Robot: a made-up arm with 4 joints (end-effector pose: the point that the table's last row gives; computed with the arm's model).
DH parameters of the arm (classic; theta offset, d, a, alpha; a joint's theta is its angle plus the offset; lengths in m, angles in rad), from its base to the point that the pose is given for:
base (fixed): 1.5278 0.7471 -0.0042 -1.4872
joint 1: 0 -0.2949 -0.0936 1.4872
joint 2: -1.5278 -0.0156 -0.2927 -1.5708
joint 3: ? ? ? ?
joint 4: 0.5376 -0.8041 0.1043 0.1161
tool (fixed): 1.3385 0.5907 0 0
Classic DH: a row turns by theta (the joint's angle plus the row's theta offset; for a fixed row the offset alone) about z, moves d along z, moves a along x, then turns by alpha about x.
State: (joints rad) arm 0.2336 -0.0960 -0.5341 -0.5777
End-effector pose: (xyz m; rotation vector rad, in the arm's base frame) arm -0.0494 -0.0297 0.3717 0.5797 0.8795 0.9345
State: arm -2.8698 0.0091 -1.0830 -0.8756
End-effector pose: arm 0.1552 0.0726 1.0559 2.6891 -1.4941 0.5170
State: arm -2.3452 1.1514 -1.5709 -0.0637
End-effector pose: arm 0.1487 0.1909 0.8843 0.1968 -2.7789 1.1773
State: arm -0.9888 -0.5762 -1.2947 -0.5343
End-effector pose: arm 0.3058 0.2737 0.6258 1.2140 -0.3648 0.6545
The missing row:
joint 3: 1.5708 0.2085 0.1549 1.5708
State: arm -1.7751 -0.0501 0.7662 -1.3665
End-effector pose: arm -0.2709 0.0461 0.7737 1.6275 1.3749 2.0317
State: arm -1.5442 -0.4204 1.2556 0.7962
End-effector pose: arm -0.1259 -0.0656 1.1591 -1.7068 0.2344 -0.2345
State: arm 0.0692 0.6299 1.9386 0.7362
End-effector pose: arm -0.2414 -0.1253 1.0095 2.4500 1.6033 -0.7746
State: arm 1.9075 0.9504 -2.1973 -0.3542
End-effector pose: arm 0.1878 -0.0648 0.7085 -0.6137 1.6896 2.3420
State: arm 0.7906 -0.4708 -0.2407 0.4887
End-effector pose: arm -0.0095 -0.0224 0.2668 0.9849 0.7493 1.2044
